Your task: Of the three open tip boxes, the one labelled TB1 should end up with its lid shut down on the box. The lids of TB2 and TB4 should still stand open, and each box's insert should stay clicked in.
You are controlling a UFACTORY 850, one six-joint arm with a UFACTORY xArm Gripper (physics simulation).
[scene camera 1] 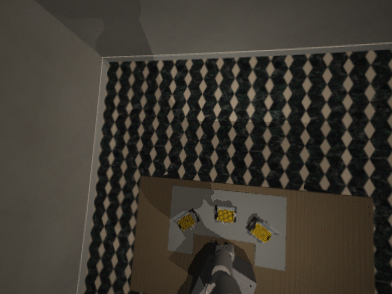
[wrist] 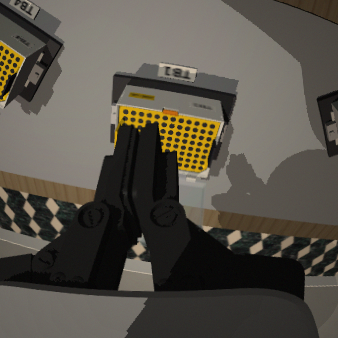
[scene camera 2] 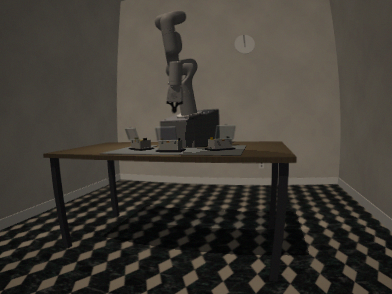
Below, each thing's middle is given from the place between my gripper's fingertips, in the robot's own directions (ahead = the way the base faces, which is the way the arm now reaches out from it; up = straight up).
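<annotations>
There is a yellow insert (wrist: 193, 139) in the wrist view, and my hand is 160 mm above it, 110 mm short of it and 10 mm to the left of it.
</annotations>
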